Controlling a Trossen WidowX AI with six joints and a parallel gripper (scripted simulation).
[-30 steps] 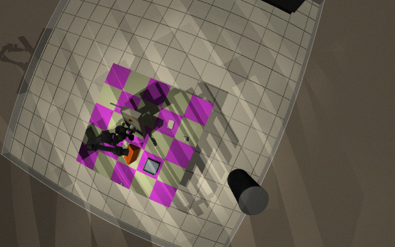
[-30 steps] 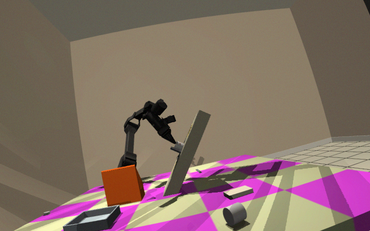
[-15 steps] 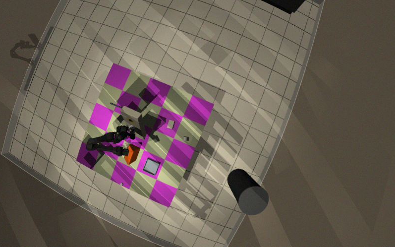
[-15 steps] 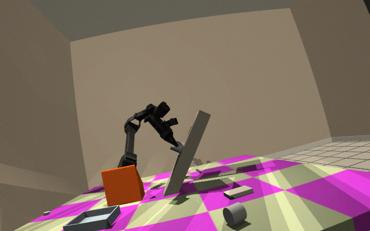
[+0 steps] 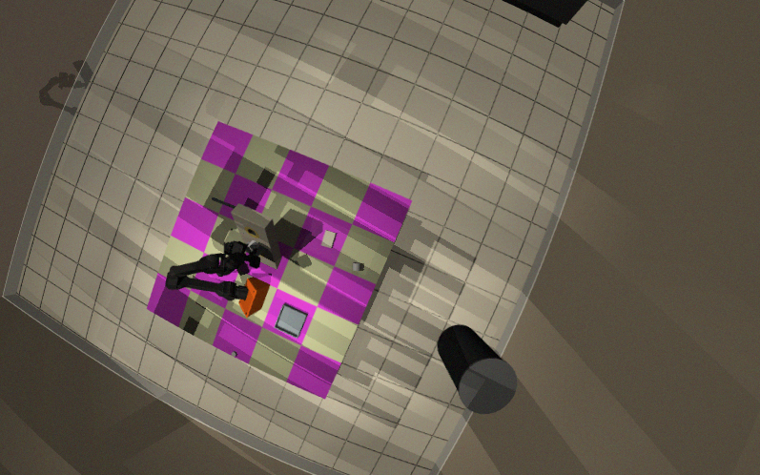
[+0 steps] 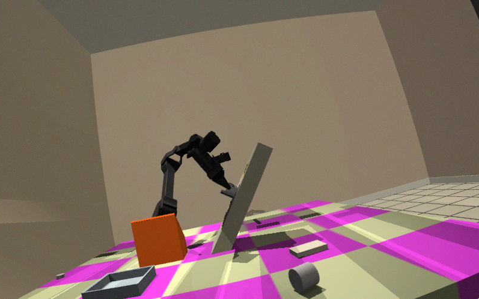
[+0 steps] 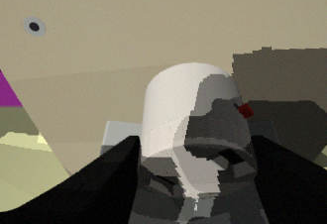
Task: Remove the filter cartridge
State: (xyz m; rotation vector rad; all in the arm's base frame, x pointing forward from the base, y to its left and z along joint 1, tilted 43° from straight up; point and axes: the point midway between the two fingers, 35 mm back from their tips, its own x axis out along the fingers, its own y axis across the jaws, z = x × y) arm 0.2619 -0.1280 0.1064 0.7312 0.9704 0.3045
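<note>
The grey tray is 37 cm behind my gripper tip, 25 cm to the right of it and 20 cm below it. The rest, counted from my gripper tip: flat beige slab (31 cm to the right, 20 cm below, 15 cm ahead); then round filter cartridge (right at my gripper tip).
</note>
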